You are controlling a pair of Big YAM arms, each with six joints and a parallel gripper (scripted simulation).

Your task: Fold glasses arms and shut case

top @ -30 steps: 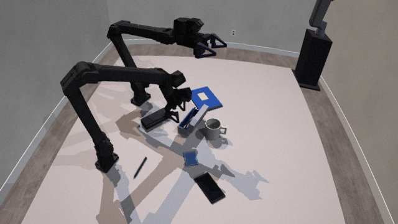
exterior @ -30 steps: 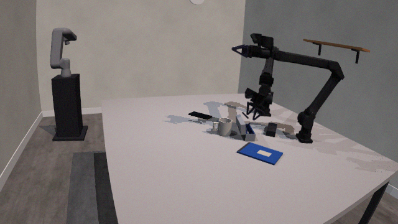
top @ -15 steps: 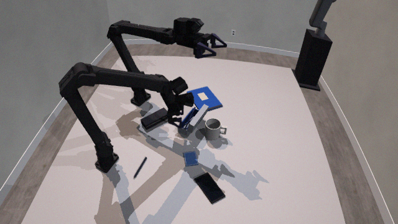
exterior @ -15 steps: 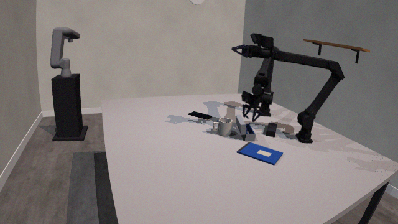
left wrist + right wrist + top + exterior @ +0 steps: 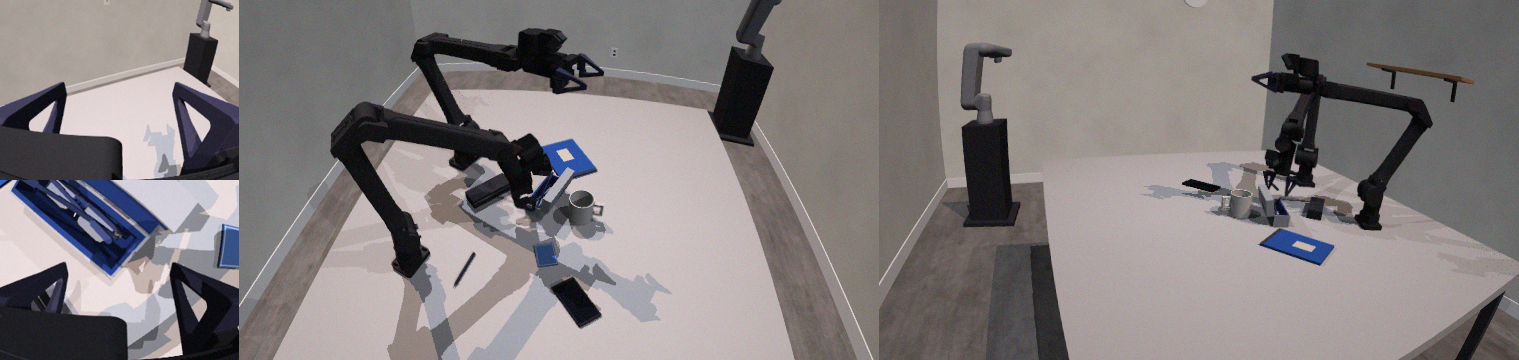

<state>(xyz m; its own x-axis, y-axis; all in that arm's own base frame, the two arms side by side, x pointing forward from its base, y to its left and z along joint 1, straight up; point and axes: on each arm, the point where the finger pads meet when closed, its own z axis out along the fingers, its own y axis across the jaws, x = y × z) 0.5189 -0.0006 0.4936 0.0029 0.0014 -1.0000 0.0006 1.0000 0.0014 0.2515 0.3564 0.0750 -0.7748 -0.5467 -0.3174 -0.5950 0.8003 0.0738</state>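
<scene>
Right now my left hand is 450 mm above the glasses case, 100 mm past it and 30 mm to the right of it. From my left hand the other things lie so: grey mug (460 mm below, 10 mm to the right, 10 mm ahead); black box (470 mm below, 320 mm behind, 20 mm to the left); small blue notepad (490 mm below, 190 mm to the right, 70 mm behind).
</scene>
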